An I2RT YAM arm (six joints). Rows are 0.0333 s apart.
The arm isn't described. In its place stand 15 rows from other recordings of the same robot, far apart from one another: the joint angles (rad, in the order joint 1, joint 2, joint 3, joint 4, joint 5, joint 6), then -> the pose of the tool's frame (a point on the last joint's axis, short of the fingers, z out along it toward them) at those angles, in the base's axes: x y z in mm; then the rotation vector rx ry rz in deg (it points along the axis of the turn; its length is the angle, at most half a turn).
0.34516, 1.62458, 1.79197, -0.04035, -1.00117, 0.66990 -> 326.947, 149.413, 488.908, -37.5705, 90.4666, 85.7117
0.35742, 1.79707, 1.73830, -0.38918, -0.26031, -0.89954 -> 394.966, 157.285, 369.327, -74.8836, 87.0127, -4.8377
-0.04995, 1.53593, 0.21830, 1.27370, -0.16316, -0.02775 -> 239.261, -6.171, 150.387, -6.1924, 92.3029, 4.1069
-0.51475, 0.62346, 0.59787, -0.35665, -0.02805, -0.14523 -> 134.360, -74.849, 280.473, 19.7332, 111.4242, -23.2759
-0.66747, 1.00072, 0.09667, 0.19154, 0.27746, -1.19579 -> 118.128, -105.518, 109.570, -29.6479, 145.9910, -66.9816
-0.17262, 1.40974, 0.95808, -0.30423, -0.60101, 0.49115 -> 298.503, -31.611, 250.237, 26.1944, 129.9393, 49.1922
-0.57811, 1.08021, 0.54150, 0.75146, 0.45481, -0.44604 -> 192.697, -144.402, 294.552, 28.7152, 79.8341, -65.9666
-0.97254, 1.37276, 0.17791, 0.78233, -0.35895, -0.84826 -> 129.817, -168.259, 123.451, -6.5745, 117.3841, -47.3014
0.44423, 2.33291, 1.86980, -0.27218, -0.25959, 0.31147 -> 473.435, 235.456, 175.984, -16.8586, 134.9788, 38.7137
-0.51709, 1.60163, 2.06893, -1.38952, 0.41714, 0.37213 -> 239.916, -153.034, 456.398, 69.8354, 123.2136, -33.2602
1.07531, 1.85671, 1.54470, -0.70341, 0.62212, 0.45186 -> 208.585, 342.310, 261.220, -29.2327, 130.5188, -4.6776
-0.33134, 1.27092, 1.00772, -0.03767, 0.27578, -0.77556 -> 278.238, -105.971, 327.830, -13.6716, 113.1676, -57.3013
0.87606, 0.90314, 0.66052, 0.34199, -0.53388, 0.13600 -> 122.385, 175.162, 330.578, -56.7244, 72.5778, 68.3065
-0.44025, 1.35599, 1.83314, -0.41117, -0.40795, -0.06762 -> 241.454, -98.133, 544.281, -2.6974, 86.5355, -5.7607
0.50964, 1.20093, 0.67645, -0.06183, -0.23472, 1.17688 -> 220.442, 132.687, 228.797, 36.8376, 132.8578, 65.8952
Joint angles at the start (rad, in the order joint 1, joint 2, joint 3, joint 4, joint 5, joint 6):
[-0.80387 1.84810 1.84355 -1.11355 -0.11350 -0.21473]
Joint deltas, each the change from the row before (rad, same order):
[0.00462 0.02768 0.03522 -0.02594 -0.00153 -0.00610]
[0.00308 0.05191 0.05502 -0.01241 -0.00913 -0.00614]
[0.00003 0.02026 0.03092 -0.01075 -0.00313 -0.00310]
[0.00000 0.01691 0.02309 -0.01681 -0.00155 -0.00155]
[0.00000 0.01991 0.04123 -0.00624 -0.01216 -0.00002]
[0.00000 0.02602 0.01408 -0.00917 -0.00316 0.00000]
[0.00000 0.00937 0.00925 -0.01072 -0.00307 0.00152]
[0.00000 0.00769 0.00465 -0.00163 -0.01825 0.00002]
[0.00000 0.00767 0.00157 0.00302 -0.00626 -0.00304]
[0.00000 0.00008 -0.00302 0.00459 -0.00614 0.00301]
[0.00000 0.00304 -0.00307 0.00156 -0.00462 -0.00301]
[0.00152 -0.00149 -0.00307 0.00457 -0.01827 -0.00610]
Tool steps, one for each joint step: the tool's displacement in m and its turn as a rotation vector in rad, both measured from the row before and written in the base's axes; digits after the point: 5 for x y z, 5 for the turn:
[0.00460 -0.00210 -0.00111 0.01187 0.01319 0.01075]
[0.00936 -0.00738 -0.00408 0.01016 0.00186 0.01243]
[0.00310 -0.00299 0.00069 0.00089 -0.00134 0.00412]
[0.00191 -0.00187 -0.00064 0.00801 0.00673 0.00204]
[0.00371 -0.00317 0.00384 -0.00302 -0.01847 0.00500]
[0.00355 -0.00347 -0.00666 0.01711 0.01270 0.00129]
[0.00088 -0.00074 -0.00154 0.01029 0.00530 -0.00018]
[0.00152 -0.00064 -0.00173 0.01513 -0.00877 0.00701]
[0.00148 -0.00120 -0.00248 0.00509 -0.00152 0.00516]
[0.00040 -0.00010 -0.00067 0.00407 -0.00554 -0.00040]
[0.00056 -0.00034 -0.00201 0.00507 0.00055 0.00449]
[0.00091 0.00090 0.00003 0.00729 -0.01336 0.01398]

